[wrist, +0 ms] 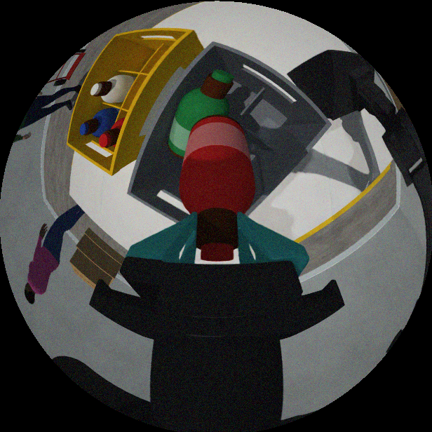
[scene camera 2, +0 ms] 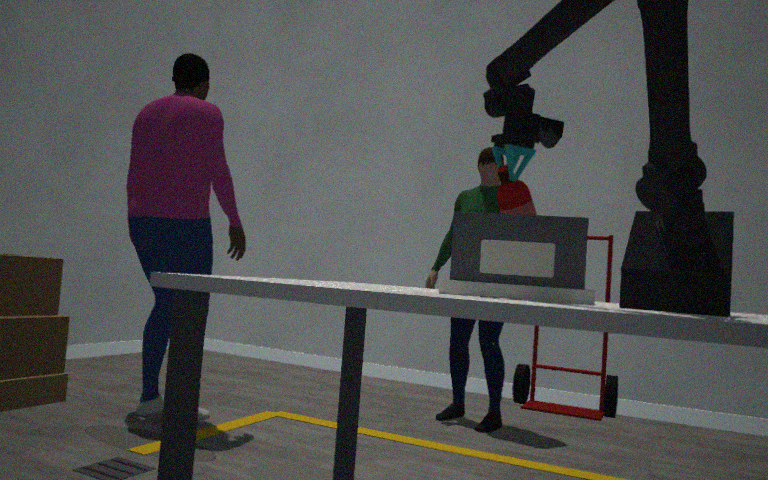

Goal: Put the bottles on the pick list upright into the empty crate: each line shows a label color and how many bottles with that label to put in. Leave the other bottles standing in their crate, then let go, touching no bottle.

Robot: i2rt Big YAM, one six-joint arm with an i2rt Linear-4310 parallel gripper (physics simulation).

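Pixels of known places: gripper, fingertip midpoint: [scene camera 2: 508, 181]; arm's base, origin of the base link: [scene camera 2: 684, 240].
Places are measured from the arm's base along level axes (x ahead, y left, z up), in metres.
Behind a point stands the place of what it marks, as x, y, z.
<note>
My gripper [scene camera 2: 507, 168] @[0.350, -0.052, 0.117] [wrist: 216, 217] is shut on the neck of a red bottle [scene camera 2: 514, 196] @[0.332, -0.028, 0.081] [wrist: 217, 175], which hangs tilted above the grey crate [scene camera 2: 576, 249] @[0.199, -0.004, -0.028] [wrist: 327, 122]. In the scene view its lower end is hidden behind the crate's wall. A green bottle [wrist: 202, 107] with a pale green label stands inside the grey crate, just beyond the red one in the wrist view. The yellow crate [wrist: 114, 167] holds a white bottle [wrist: 120, 89], a blue bottle [wrist: 104, 121] and another red bottle [wrist: 114, 136]. The pick list does not show.
The grey crate stands on the white table [scene camera 2: 294, 284] @[0.680, 0.274, -0.137] [wrist: 102, 200], right beside the yellow crate. The arm's dark base [scene camera 2: 673, 283] @[0.024, 0.055, -0.085] [wrist: 325, 82] stands near the grey crate. Two people, a red hand truck [scene camera 2: 604, 339] and cardboard boxes [scene camera 2: 31, 345] [wrist: 95, 257] are beyond the table.
</note>
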